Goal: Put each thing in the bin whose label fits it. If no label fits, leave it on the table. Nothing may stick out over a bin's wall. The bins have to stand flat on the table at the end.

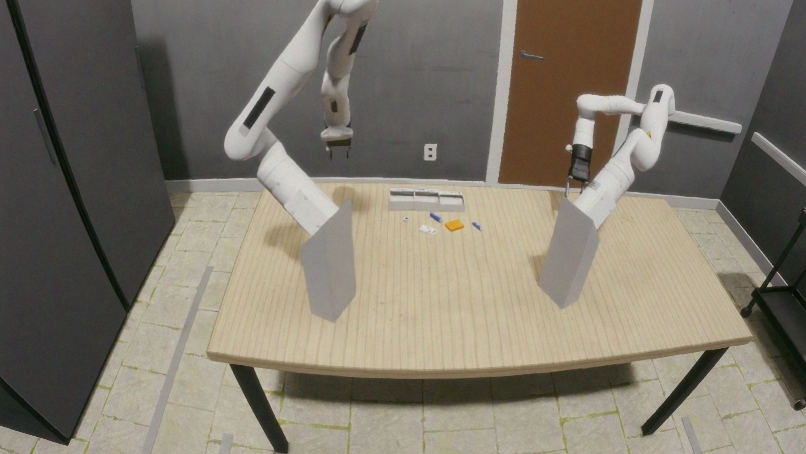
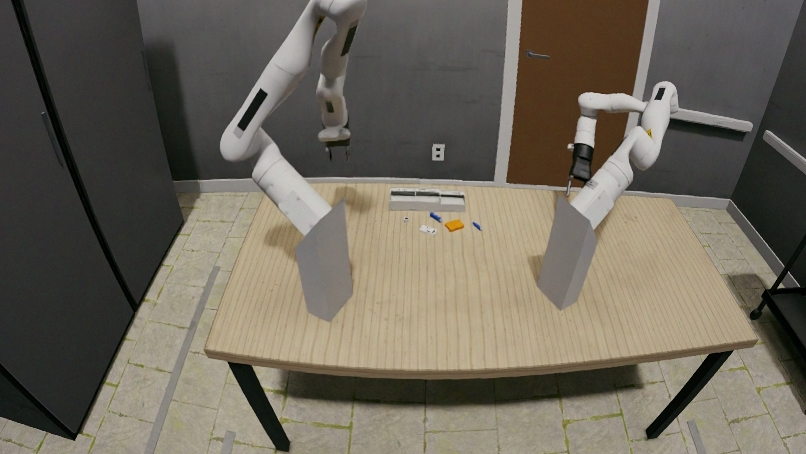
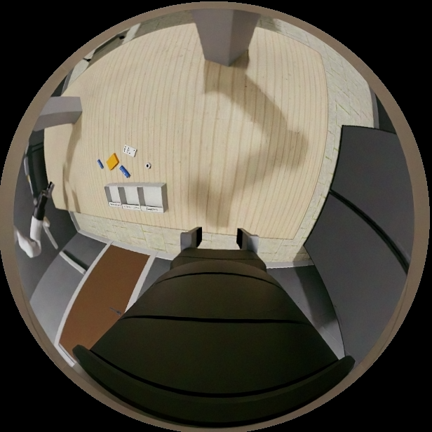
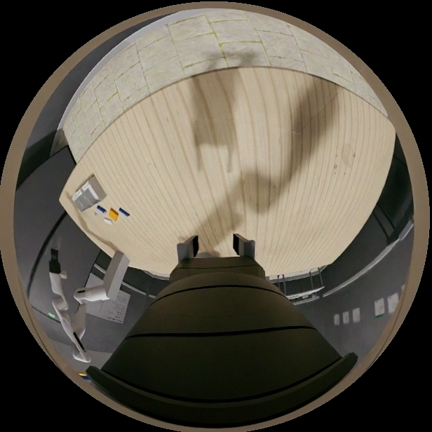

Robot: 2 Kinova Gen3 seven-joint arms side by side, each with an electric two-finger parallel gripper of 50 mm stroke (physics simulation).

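Places are measured from the left arm's base along level axes (x ahead, y left, z up), in millimetres.
Pixels of known places: left gripper, fingertip midpoint: (image 1: 339, 157) (image 2: 339, 158); right gripper, fingertip midpoint: (image 1: 573, 198).
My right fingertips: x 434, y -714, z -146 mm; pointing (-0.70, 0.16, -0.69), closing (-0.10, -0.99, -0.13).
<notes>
For each thing: its middle in the pictures, then the offset to it from my right fingertips. "*": a spot on its surface instead. Level surfaces: height alone.
- thick blue piece at the middle of its body: (image 2: 436, 217) (image 1: 436, 217) dy +463, dx -16, dz -120 mm
- orange square at a spot on its surface: (image 2: 454, 225) (image 1: 454, 225) * dy +403, dx -54, dz -117 mm
- smaller blue piece at the middle of its body: (image 2: 477, 226) (image 1: 477, 226) dy +327, dx -41, dz -122 mm
- white dotted tile at the middle of its body: (image 2: 428, 230) (image 1: 428, 230) dy +484, dx -83, dz -123 mm
- small white ring-like thing at the middle of its body: (image 1: 406, 219) dy +559, dx -38, dz -123 mm
- wooden table at its surface level: dz -127 mm
A white block of three joined, labelled bins (image 1: 426, 206) (image 2: 426, 206) (image 3: 135, 185) (image 4: 99, 188) stands at the table's back; its labels are too small to read. In front lie a thick blue piece (image 1: 435, 217) (image 2: 435, 217) (image 3: 124, 171), an orange square (image 1: 454, 225) (image 2: 454, 225) (image 3: 113, 161) (image 4: 114, 214), a smaller blue piece (image 1: 476, 226) (image 2: 477, 226) (image 3: 100, 164), a white dotted tile (image 1: 428, 229) (image 2: 428, 229) (image 3: 130, 150) and a small white ring-like thing (image 1: 405, 219) (image 3: 148, 165). My left gripper (image 1: 338, 154) (image 3: 219, 234) is open and empty, high above the table. My right gripper (image 1: 575, 190) (image 4: 215, 241) is open and empty at the right.
The wooden table (image 1: 439, 315) (image 2: 439, 315) carries the grey mounts of the left arm (image 1: 332, 270) and the right arm (image 1: 568, 259). A wall with a brown door (image 1: 569, 84) stands behind it. A dark cabinet (image 1: 73, 169) is at the left and a black cart (image 1: 781, 304) at the right.
</notes>
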